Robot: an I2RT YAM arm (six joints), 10 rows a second.
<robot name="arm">
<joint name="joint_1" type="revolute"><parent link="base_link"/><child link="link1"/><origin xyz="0 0 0.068" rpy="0 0 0"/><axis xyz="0 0 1"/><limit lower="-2.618" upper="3.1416"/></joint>
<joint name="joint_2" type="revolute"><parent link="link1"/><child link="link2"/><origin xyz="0.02 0.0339 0.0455" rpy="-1.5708 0 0"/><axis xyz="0 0 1"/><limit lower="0" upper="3.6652"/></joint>
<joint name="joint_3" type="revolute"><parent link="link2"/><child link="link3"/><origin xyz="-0.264 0 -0.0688" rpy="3.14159 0 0"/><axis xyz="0 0 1"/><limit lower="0" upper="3.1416"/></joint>
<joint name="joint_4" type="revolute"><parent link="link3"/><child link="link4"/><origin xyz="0.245 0.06 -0.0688" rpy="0 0 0"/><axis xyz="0 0 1"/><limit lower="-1.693" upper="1.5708"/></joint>
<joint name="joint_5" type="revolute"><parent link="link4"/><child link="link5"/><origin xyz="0.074 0.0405 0.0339" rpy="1.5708 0 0"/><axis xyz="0 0 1"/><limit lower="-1.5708" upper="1.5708"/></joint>
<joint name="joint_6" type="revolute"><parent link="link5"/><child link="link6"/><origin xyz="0.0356 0 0.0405" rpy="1.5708 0 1.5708"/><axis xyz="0 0 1"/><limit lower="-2.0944" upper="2.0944"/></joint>
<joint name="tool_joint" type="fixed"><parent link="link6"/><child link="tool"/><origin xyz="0 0 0" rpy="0 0 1.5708"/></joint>
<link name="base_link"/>
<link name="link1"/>
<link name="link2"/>
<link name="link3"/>
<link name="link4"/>
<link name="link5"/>
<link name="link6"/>
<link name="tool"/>
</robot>
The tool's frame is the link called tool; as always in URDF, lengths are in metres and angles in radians.
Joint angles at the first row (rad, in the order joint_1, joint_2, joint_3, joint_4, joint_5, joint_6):
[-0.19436, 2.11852, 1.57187, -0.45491, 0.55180, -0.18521]
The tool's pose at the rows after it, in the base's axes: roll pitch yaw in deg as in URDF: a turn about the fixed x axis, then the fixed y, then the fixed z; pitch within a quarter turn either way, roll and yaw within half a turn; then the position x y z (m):
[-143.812, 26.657, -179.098, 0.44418, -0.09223, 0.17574]
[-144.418, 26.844, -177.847, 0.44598, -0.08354, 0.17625]
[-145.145, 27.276, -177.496, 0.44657, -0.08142, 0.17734]
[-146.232, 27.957, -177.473, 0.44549, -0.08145, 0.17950]
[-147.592, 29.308, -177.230, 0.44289, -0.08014, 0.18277]
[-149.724, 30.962, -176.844, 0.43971, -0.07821, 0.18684]
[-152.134, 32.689, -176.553, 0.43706, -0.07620, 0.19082]
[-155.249, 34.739, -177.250, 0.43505, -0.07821, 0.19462]
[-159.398, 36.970, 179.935, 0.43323, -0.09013, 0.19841]
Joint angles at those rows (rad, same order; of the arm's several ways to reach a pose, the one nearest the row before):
[-0.16422, 2.11355, 1.56805, -0.45569, 0.54227, -0.18787]
[-0.14552, 2.11204, 1.56807, -0.45493, 0.52969, -0.18939]
[-0.14172, 2.10938, 1.56809, -0.45227, 0.51481, -0.18940]
[-0.14362, 2.09985, 1.56158, -0.44729, 0.49307, -0.18825]
[-0.14363, 2.07961, 1.54098, -0.42823, 0.46368, -0.18711]
[-0.14362, 2.05480, 1.51691, -0.40722, 0.41866, -0.18635]
[-0.14364, 2.03230, 1.49632, -0.38775, 0.36944, -0.18369]
[-0.15316, 2.01477, 1.48224, -0.36871, 0.31186, -0.17338]
[-0.18560, 2.00560, 1.48069, -0.35534, 0.24509, -0.15164]

